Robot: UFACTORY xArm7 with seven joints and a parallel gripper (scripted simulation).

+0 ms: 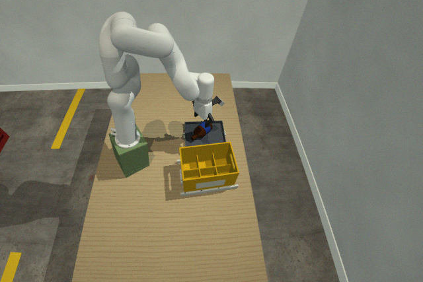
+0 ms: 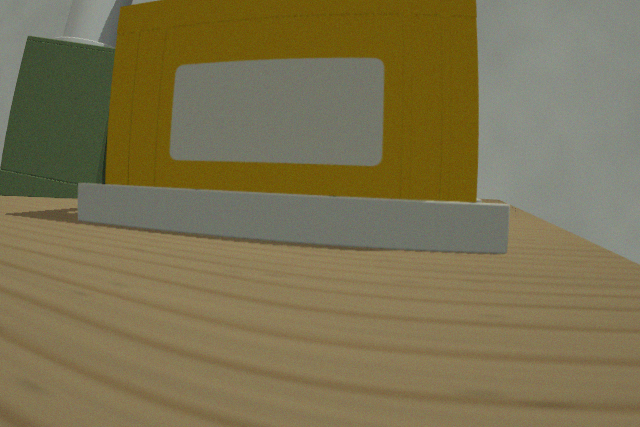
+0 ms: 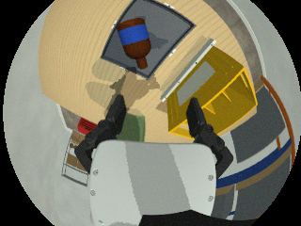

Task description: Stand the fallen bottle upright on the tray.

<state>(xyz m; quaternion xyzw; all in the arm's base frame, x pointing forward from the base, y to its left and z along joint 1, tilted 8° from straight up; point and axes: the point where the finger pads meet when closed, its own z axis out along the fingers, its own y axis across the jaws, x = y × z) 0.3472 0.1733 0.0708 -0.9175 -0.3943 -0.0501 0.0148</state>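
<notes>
Right now the bottle is 1 cm behind my hand, 7 cm to the left of it and 20 cm below it. Round my hand: dark grey tray 1 cm ahead, 7 cm to the left, 23 cm below; then crate 7 cm ahead, 20 cm to the right, 15 cm below.
</notes>
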